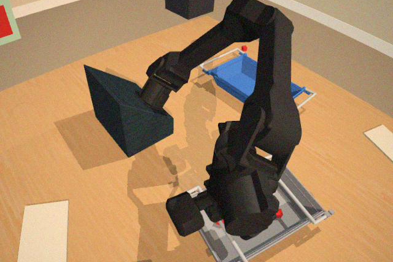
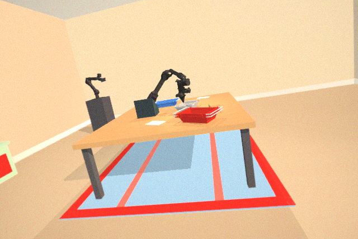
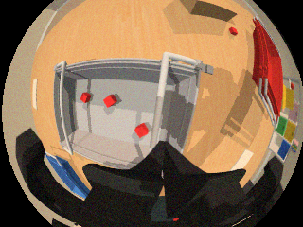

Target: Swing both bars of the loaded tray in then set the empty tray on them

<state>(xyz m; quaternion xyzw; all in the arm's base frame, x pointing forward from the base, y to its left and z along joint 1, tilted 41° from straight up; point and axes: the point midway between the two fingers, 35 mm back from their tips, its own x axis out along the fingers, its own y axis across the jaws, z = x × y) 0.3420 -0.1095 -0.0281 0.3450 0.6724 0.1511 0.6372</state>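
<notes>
My gripper tip is 250 mm past the blue tray, 450 mm to the right of it and 40 mm above it.
</notes>
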